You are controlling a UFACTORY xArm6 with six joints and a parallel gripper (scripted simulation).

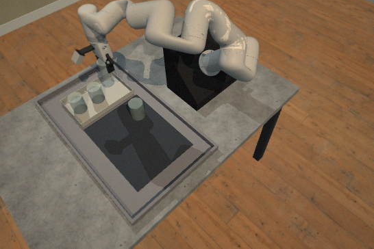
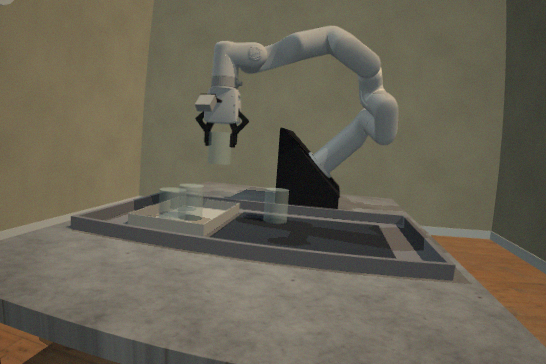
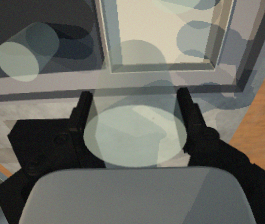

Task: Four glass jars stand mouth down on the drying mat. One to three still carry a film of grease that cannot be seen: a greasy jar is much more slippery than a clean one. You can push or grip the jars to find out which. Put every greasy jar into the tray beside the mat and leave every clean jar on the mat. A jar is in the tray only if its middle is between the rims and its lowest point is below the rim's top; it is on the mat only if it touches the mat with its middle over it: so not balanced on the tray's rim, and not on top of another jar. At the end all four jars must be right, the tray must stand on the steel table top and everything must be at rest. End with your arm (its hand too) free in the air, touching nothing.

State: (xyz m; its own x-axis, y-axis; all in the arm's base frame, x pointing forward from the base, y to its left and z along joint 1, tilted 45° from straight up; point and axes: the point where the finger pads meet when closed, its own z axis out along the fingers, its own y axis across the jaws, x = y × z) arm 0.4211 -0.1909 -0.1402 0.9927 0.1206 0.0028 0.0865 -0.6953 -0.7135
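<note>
The cream tray lies 8 cm ahead of my hand, 4 cm to the right of it and 21 cm below it. Also, from my hand: dark mat (5 cm ahead, 28 cm to the left, 21 cm below).
</note>
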